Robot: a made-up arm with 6 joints. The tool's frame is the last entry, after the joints. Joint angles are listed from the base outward. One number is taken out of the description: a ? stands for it. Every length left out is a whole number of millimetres.
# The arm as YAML. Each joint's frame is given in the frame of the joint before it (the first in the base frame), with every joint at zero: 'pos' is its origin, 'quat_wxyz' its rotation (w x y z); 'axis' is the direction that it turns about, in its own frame. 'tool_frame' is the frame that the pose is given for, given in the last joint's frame.
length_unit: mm
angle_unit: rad
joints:
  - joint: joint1
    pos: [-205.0, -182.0, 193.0]
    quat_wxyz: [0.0, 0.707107, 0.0, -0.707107]
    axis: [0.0, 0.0, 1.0]
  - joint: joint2
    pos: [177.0, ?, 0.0]
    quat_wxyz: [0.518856, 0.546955, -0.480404, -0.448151]
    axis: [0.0, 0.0, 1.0]
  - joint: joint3
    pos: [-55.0, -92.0, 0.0]
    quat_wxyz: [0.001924, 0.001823, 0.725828, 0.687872]
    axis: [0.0, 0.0, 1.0]
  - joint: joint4
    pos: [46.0, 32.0, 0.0]
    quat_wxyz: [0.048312, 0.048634, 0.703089, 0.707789]
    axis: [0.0, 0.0, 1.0]
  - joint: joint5
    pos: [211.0, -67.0, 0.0]
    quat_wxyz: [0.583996, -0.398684, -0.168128, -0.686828]
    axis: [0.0, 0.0, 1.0]
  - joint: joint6
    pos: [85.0, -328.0, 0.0]
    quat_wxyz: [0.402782, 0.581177, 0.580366, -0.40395]
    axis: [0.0, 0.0, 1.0]
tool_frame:
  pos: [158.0, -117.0, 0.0]
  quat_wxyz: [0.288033, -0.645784, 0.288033, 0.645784]
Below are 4 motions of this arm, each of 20 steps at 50 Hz.
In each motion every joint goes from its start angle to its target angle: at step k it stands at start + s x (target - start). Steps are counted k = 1, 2, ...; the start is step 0. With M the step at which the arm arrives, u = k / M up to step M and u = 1 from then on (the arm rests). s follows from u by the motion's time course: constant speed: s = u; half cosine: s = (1 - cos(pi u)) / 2; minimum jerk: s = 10 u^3 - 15 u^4 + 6 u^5.
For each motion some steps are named. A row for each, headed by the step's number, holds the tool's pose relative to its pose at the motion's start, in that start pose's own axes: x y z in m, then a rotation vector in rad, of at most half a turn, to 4 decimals.
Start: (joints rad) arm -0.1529 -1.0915 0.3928 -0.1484 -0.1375 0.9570
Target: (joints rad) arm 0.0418 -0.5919 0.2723 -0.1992 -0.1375 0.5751
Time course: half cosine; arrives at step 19
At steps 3, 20:
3: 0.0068 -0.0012 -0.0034 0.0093 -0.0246 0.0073
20: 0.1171 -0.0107 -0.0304 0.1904 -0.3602 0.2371

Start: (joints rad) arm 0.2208 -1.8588 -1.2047 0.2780 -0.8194 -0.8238
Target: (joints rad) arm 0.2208 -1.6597 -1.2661 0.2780 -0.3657 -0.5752
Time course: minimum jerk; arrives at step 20
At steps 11, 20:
11: -0.0131 -0.0093 0.0872 0.0636 0.2068 -0.0196
20: -0.0131 -0.0319 0.1439 0.1104 0.3451 0.0019

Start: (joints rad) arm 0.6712 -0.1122 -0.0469 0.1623 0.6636 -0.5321
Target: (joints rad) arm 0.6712 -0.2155 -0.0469 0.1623 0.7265 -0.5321
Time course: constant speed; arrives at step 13
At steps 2, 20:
2: -0.0018 0.0029 -0.0002 0.0078 -0.0010 -0.0098
20: -0.0114 0.0191 -0.0012 0.0522 -0.0076 -0.0624

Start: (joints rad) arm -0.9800 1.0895 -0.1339 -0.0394 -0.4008 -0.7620
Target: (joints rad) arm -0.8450 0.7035 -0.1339 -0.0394 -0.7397 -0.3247
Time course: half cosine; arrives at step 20
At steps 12, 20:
12: 0.0072 -0.0276 -0.0504 -0.4769 -0.2654 -0.2656
20: 0.0023 -0.0429 -0.0596 -0.7472 -0.3626 -0.4303

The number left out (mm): 47.0
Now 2 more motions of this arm.
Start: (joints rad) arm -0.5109 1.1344 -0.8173 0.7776 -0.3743 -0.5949
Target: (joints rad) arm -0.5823 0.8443 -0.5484 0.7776 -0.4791 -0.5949
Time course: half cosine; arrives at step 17
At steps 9, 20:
9: -0.0020 0.0180 0.0010 -0.0917 0.0895 -0.1443
20: -0.0015 0.0326 -0.0028 -0.1737 0.1492 -0.2709

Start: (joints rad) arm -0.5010 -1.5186 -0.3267 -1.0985 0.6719 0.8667
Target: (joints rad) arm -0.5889 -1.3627 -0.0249 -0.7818 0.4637 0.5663
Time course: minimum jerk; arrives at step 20
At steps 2, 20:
2: 0.0011 0.0001 0.0007 0.0002 0.0008 0.0025
20: 0.1214 0.0471 0.0559 0.0507 0.0838 0.3067

